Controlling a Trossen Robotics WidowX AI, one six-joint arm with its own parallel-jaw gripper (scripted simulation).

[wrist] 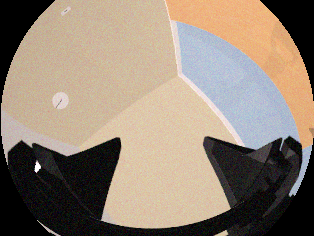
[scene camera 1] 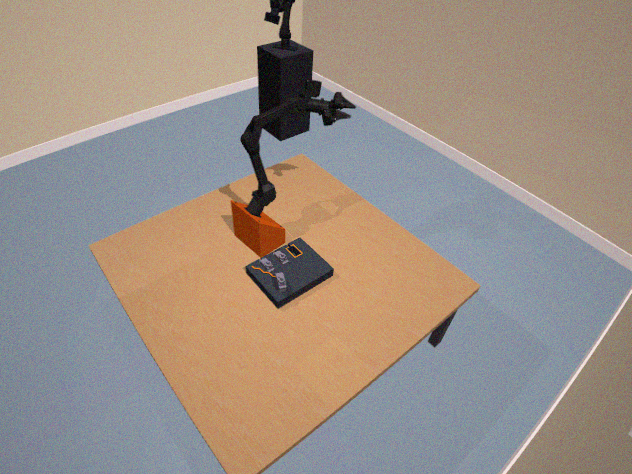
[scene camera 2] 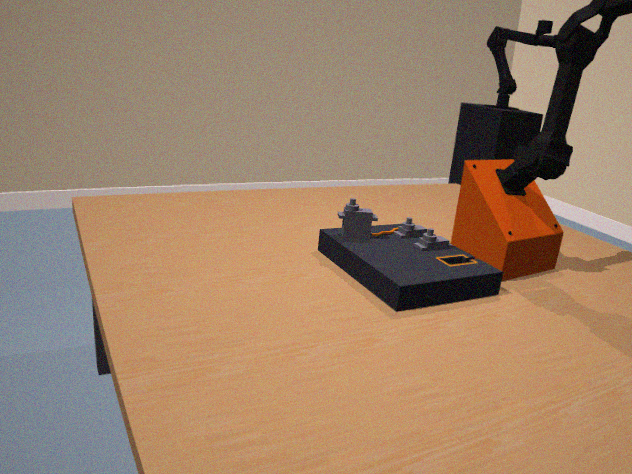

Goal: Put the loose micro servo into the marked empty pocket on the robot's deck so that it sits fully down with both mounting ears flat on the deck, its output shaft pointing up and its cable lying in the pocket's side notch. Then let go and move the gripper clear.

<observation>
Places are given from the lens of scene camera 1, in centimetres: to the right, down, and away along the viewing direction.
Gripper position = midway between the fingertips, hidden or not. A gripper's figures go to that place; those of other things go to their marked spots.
my gripper (scene camera 1: 353,112): 16, -54, 175
dark deck (scene camera 1: 306,271): -4, 15, 177
</observation>
